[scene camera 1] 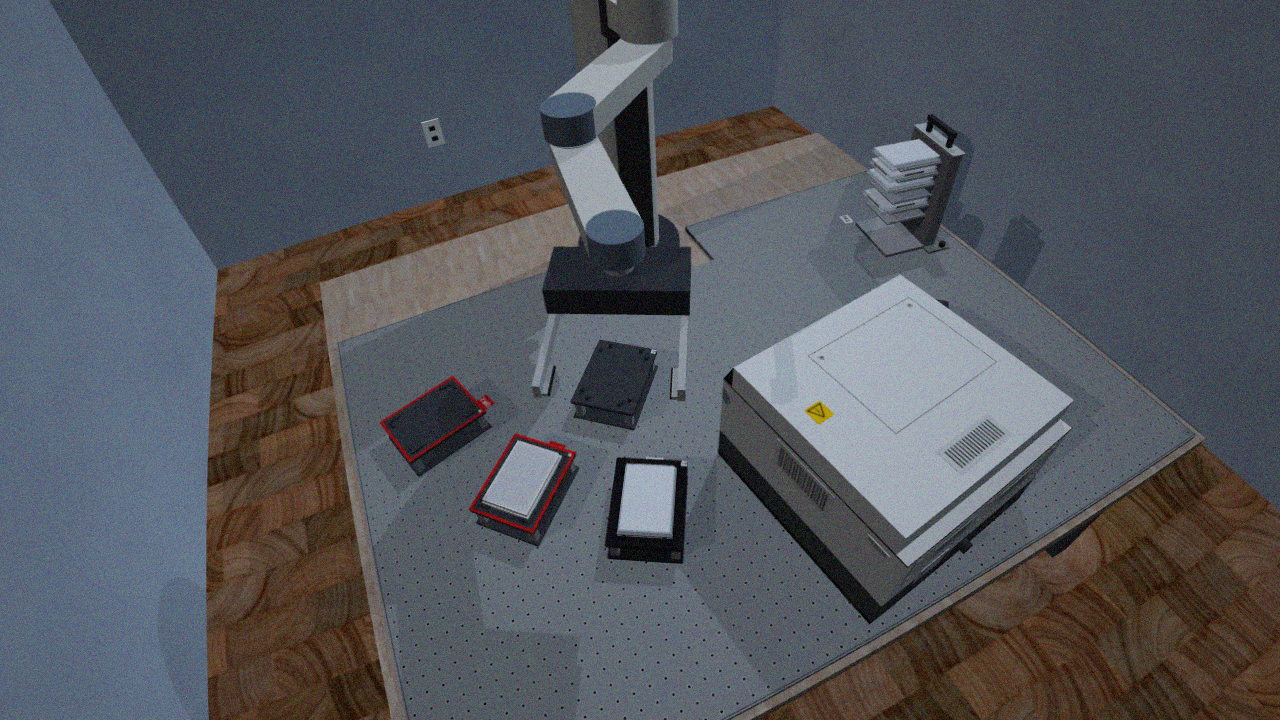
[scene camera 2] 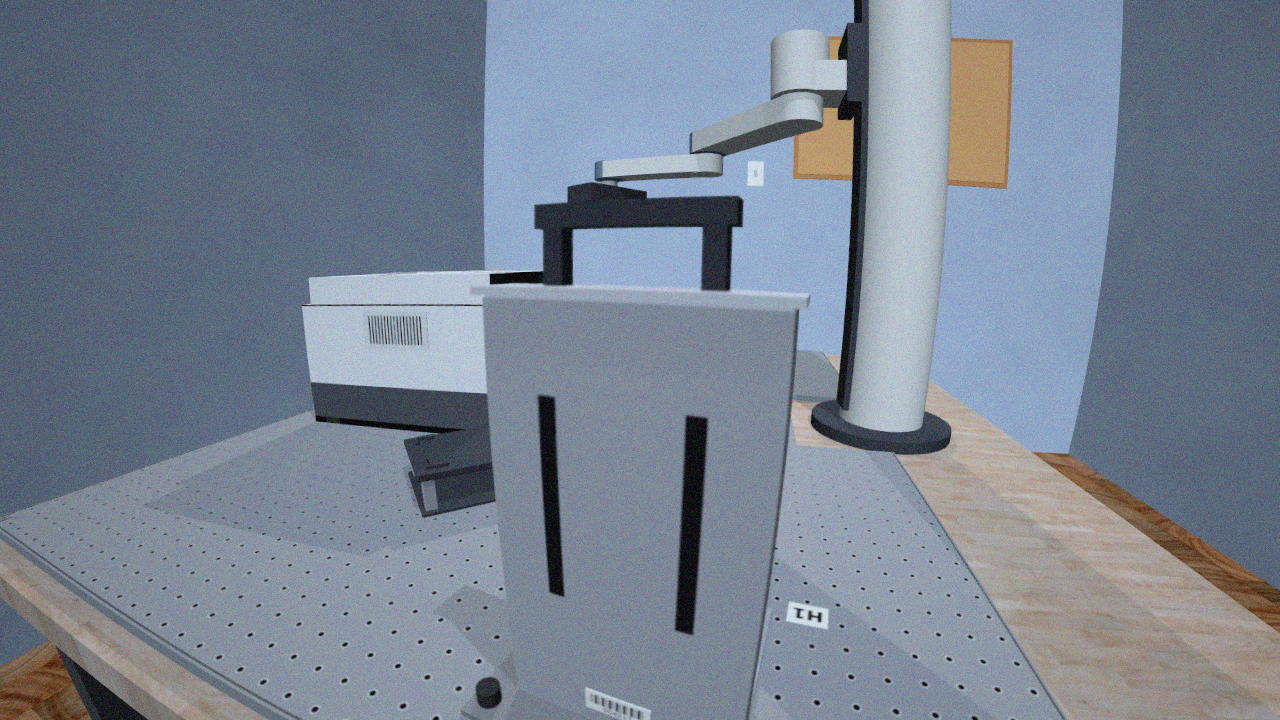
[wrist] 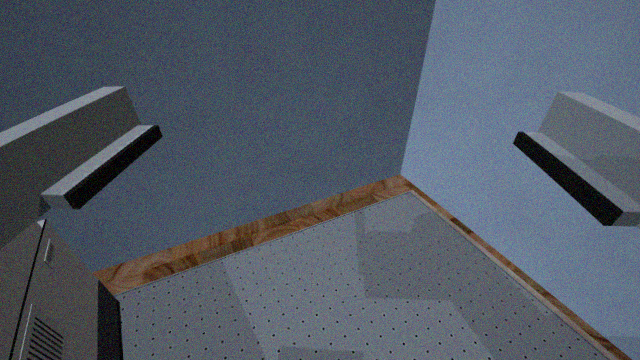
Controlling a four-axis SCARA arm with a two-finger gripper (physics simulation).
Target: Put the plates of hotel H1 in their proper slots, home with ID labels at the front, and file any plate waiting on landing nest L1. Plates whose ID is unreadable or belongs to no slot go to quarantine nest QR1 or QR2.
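Places are measured from the arm's base along level axes (x ahead, y left, z up), in centimetres.
Where they show: gripper, between the fingertips: (scene camera 1: 608, 393) (wrist: 333, 112); arm's base, origin of its link: (scene camera 2: 878, 428).
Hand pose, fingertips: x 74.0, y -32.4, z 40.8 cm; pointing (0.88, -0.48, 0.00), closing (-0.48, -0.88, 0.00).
Things, the pixels of their top centre, and the offset from my fingertips. "pt": a spot on its surface instead.
- black nest, centre of its top: (scene camera 1: 647, 498) dx -3.8, dy +5.1, dz -33.6 cm
- second red-rimmed nest, centre of its top: (scene camera 1: 431, 414) dx -37.2, dy -23.5, dz -34.0 cm
- dark nest, centre of its top: (scene camera 1: 614, 371) dx -31.1, dy +10.9, dz -33.6 cm
- grey instrument, centre of its top: (scene camera 1: 903, 383) (scene camera 2: 448, 272) dx +6.4, dy +42.1, dz -14.3 cm
- dark block, centre of its top: (scene camera 2: 477, 439) dx -18.5, dy +71.3, dz -34.0 cm
- black handle, a spot on its surface: (scene camera 2: 640, 212) (scene camera 1: 942, 124) pt dx -45.5, dy +97.6, dz -11.0 cm
Hotel H1 (scene camera 1: 946, 192) (scene camera 2: 640, 465) stands at the back right of the table in scene camera 1, with several white plates (scene camera 1: 905, 155) stacked in it. In scene camera 2 its back panel hides them. A white plate (scene camera 1: 522, 477) lies on a red-rimmed nest (scene camera 1: 502, 521). Another white plate (scene camera 1: 648, 498) lies on a black nest (scene camera 1: 647, 548). A second red-rimmed nest (scene camera 1: 435, 418) and a dark nest (scene camera 1: 615, 380) carry no plate. Nest labels and plate IDs are unreadable. My gripper (scene camera 1: 610, 392) (wrist: 333, 112) is open and empty, above the table near the dark nest; its height is unclear.
A large white and grey instrument (scene camera 1: 895, 358) (scene camera 2: 393, 340) (wrist: 50, 290) stands right of the nests. A dark block (scene camera 2: 452, 465) shows beside the hotel in scene camera 2. The hotel has a black handle (scene camera 1: 941, 130) (scene camera 2: 640, 212). The arm's column (scene camera 2: 904, 223) stands at the table's rear.
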